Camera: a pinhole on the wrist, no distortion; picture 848 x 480 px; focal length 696.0 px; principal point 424.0 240.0 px. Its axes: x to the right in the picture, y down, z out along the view. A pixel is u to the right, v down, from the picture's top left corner.
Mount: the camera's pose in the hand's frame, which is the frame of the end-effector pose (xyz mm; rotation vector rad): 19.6 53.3 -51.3 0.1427 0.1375 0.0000
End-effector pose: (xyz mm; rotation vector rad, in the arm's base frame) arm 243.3 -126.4 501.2 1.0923 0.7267 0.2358
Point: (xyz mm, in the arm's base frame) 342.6 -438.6 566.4
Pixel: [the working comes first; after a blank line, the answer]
In the camera's frame: -181.6 -73.6 349.9

62.7 93.7
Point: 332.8 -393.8 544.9
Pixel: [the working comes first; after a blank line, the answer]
In the camera's frame: -151.2 -79.2 309.9

84.5 62.0
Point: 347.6 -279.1 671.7
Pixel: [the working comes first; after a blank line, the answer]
In the camera's frame: -127.3 79.4 248.9

68.0 462.0
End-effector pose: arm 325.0 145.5 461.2 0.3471 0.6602 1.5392
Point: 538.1 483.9 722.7
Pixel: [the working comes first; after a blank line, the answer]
In the camera's frame: 182.9 8.7 481.0

688.6 252.5
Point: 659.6 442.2 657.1
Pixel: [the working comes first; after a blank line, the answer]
In the camera's frame: 139.6 -126.4 507.0

615.6 66.4
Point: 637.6 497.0 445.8
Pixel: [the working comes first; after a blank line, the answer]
In the camera's frame: 253.2 -255.0 370.2

outside the picture
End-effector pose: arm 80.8 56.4 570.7 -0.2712 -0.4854 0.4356
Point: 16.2 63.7 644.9
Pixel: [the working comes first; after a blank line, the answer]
In the camera's frame: -59.1 -30.0 147.1

144.4 97.9
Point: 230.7 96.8 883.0
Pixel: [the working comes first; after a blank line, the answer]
In the camera's frame: 202.2 -138.7 301.1

outside the picture
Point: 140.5 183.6 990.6
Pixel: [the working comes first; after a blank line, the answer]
In the camera's frame: 192.6 -49.6 439.7

728.9 161.5
